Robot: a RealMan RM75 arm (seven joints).
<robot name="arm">
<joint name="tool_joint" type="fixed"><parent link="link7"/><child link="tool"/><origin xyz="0 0 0" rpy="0 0 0"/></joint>
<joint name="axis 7" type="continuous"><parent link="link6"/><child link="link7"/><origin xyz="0 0 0.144" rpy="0 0 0"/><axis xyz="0 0 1"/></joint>
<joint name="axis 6" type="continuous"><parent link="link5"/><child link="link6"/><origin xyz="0 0 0" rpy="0 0 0"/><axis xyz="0 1 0"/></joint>
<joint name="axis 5" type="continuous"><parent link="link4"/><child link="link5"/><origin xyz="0 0 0.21" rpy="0 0 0"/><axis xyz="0 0 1"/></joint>
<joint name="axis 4" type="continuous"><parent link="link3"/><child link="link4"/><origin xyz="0 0 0" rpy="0 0 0"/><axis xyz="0 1 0"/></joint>
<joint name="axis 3" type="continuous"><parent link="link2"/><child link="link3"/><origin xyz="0 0 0.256" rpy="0 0 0"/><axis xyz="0 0 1"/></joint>
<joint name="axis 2" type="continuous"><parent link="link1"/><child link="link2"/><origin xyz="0 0 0" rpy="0 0 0"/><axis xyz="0 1 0"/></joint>
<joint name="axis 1" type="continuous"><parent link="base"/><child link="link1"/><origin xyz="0 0 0.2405" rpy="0 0 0"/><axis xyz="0 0 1"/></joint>
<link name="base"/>
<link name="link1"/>
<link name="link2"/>
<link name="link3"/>
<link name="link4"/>
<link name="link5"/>
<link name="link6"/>
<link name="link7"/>
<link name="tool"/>
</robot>
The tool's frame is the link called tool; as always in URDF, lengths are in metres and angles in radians. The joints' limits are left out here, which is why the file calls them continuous.
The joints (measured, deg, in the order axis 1, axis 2, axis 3, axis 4, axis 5, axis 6, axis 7), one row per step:
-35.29, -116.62, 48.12, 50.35, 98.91, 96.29, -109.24
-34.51, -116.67, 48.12, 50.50, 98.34, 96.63, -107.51
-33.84, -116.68, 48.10, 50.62, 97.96, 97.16, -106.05
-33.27, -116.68, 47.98, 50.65, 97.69, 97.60, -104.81
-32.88, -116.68, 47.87, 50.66, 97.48, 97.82, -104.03
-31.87, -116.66, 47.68, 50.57, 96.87, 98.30, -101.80
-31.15, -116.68, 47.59, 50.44, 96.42, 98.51, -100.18
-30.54, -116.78, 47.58, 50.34, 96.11, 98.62, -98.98
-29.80, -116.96, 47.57, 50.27, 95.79, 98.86, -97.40
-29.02, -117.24, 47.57, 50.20, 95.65, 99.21, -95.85
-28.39, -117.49, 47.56, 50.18, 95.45, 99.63, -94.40
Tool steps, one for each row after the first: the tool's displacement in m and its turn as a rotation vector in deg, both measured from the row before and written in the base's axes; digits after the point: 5 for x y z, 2 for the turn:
-0.00310, -0.00294, 0.00088, 1.00, -0.17, -0.98
-0.00281, -0.00310, 0.00078, 0.67, -0.07, -0.93
-0.00277, -0.00258, 0.00078, 0.60, -0.08, -0.68
-0.00195, -0.00155, 0.00065, 0.46, -0.10, -0.34
-0.00512, -0.00397, 0.00136, 1.30, -0.22, -0.97
-0.00367, -0.00271, 0.00052, 0.97, -0.16, -0.60
-0.00294, -0.00239, -0.00032, 0.67, -0.13, -0.35
-0.00327, -0.00327, -0.00072, 0.80, -0.12, -0.61
-0.00338, -0.00397, -0.00164, 0.58, -0.07, -0.58
-0.00227, -0.00350, -0.00120, 0.56, -0.13, -0.74

